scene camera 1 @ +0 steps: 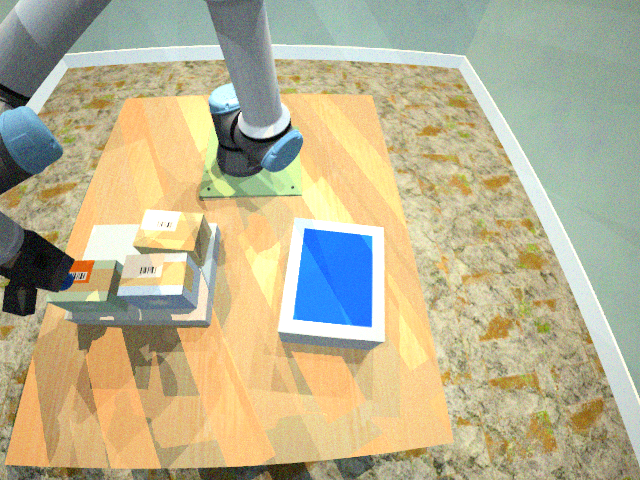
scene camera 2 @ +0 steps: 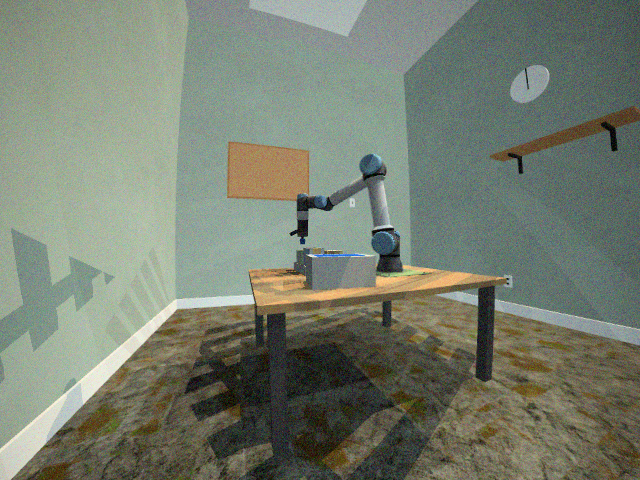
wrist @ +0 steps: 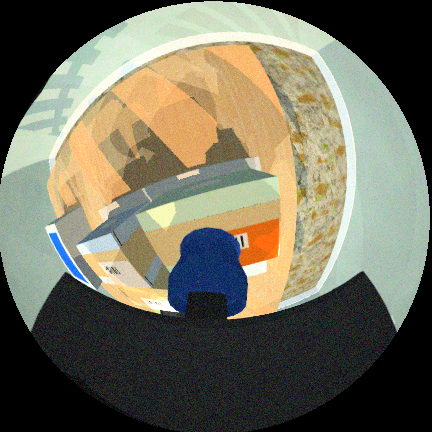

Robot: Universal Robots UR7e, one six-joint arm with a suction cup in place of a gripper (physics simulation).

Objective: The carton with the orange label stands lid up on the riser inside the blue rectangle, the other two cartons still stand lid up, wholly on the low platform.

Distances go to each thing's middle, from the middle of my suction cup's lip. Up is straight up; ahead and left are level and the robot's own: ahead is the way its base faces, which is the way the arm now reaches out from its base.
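Carton with orange label point(scene camera 1: 96, 282): my suction cup 90 mm above it, 20 mm past it. Riser with blue rectangle point(scene camera 1: 333, 296), from my suction cup: 120 mm below, 120 mm behind, 500 mm to the left. Going by their middles, of the things named here the carton with orange label is the nearest to my suction cup.
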